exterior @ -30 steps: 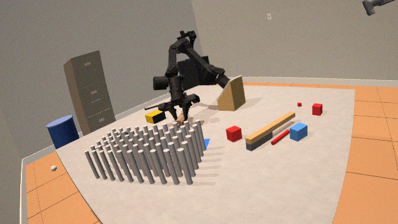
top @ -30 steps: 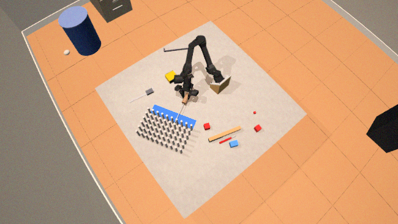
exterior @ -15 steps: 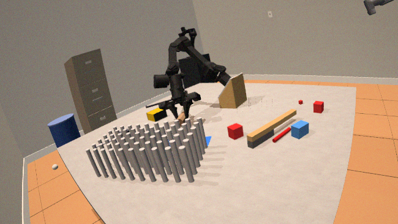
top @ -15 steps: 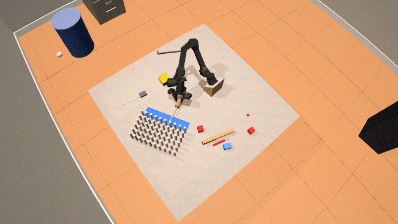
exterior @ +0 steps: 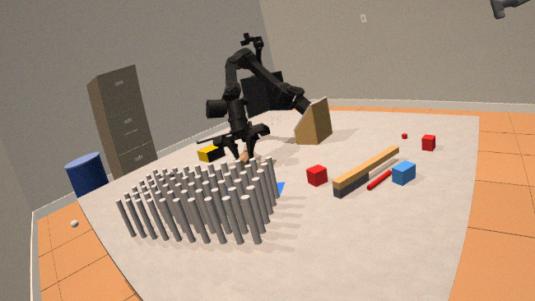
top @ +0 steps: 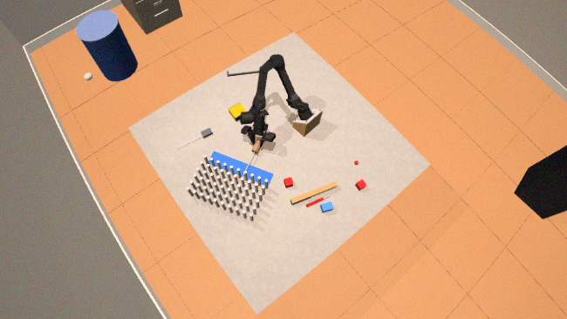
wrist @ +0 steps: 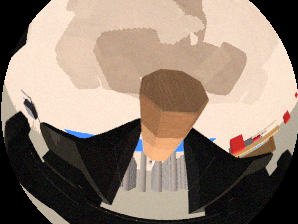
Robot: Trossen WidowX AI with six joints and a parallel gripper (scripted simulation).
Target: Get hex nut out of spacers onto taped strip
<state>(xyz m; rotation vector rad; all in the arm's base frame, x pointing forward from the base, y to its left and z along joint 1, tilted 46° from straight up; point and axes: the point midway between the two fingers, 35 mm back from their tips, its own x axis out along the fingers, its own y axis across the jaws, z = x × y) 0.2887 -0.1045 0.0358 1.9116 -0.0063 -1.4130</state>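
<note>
The blue taped strip is 150 mm ahead of my gripper tip, 20 mm to the left of it and 30 mm below it. The rest, counted from my gripper tip: red stick (50 mm behind, 460 mm to the left, 30 mm below); then blue cube (30 mm behind, 510 mm to the left, 10 mm below).
</note>
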